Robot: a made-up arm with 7 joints.
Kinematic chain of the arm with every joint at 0, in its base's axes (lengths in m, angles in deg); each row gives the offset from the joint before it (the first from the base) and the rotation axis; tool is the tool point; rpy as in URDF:
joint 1: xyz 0 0 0.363 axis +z
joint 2: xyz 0 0 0 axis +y
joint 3: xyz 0 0 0.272 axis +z
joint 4: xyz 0.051 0 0 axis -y
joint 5: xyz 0.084 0 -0.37 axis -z
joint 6: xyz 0 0 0 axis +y
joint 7: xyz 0.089 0 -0.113 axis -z
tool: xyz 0 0 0 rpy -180 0 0
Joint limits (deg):
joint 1: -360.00..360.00
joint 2: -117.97..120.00
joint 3: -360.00..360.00
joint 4: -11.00..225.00
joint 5: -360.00..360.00
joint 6: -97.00..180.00
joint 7: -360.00..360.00
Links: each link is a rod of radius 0.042 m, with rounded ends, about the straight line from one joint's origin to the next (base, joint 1, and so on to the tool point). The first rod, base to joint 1, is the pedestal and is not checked.
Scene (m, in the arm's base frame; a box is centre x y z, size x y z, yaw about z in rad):
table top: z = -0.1
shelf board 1: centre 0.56 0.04 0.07 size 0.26 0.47 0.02 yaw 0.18
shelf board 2: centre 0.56 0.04 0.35 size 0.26 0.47 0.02 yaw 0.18
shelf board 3: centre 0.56 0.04 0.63 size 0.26 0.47 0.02 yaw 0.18
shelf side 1: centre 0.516 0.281 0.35 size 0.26 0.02 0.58 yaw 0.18
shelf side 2: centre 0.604 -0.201 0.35 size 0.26 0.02 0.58 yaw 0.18
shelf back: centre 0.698 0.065 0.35 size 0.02 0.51 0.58 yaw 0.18
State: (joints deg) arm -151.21 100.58 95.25 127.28 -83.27 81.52 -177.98
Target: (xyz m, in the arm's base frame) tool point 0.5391 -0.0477 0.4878
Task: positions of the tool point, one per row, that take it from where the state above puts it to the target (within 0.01 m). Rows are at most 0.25 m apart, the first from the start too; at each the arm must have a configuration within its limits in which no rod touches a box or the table.
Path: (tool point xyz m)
1: -0.1376 -0.6721 0.2598
2: 0.0475 -0.6396 0.3378
3: 0.1980 -0.5427 0.4096
4: 0.2960 -0.4010 0.4638
5: 0.3336 -0.2407 0.4914
6: 0.3146 -0.0886 0.4878
7: 0.3923 -0.0851 0.4931
8: 0.4689 -0.0712 0.4911
9: 0.5391 -0.0478 0.4878

